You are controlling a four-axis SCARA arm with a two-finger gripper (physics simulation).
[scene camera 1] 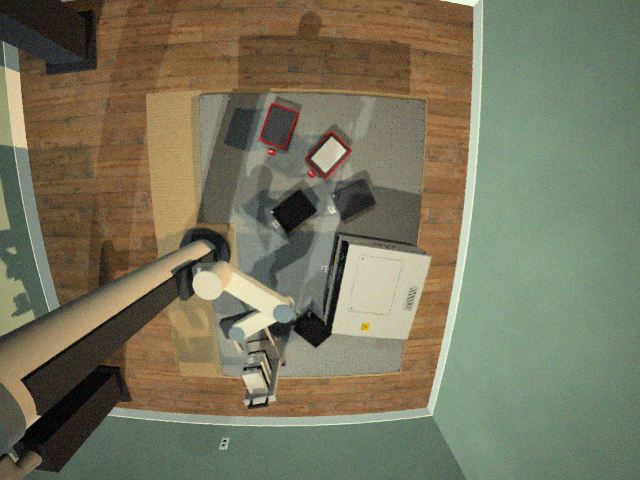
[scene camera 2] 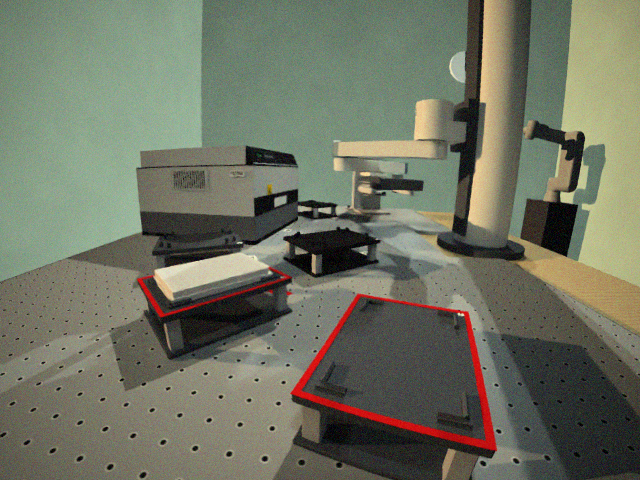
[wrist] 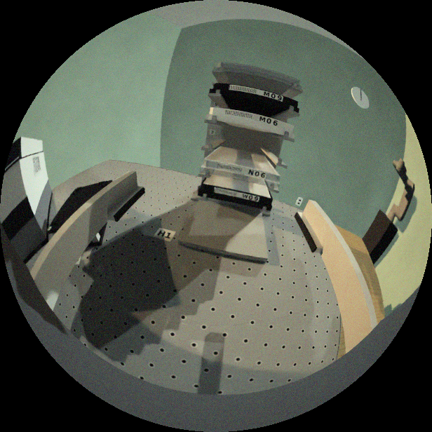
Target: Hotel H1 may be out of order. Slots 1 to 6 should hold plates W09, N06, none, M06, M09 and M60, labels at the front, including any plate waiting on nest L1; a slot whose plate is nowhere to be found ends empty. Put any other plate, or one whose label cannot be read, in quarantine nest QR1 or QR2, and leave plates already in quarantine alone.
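Observation:
My gripper is here in the pictures, and the wrist view has it too. A white instrument can be seen in the pictures as well.

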